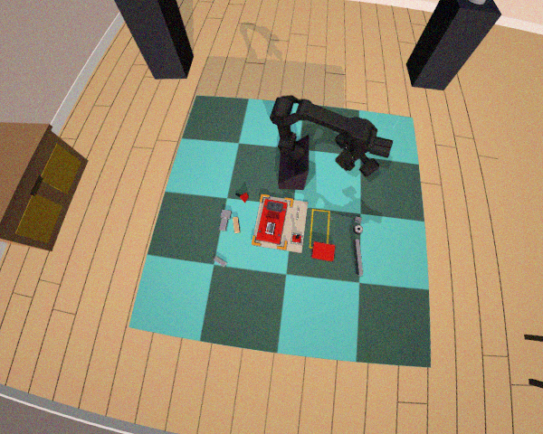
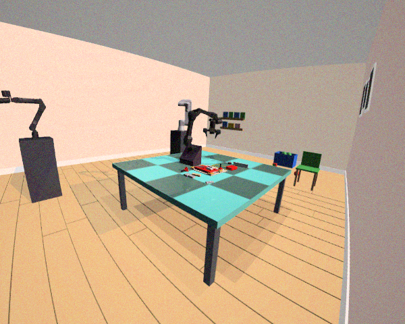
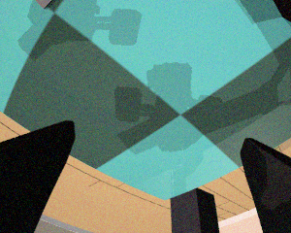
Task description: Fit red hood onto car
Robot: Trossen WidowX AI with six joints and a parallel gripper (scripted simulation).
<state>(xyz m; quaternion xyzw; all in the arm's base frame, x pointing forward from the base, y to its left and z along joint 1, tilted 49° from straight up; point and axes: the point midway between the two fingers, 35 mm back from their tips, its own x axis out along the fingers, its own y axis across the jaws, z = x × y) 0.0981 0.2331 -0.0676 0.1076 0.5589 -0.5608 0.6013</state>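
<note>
Now: gripper tip 33 cm short of the red hood, 24 cm above it and 8 cm to the left of it. Round my gripper tip: grey bar: 35 cm ahead, 24 cm below, 7 cm to the left; then jig: 30 cm to the right, 24 cm below, 21 cm ahead; then wheel: 25 cm below, 21 cm ahead, 8 cm to the left.
</note>
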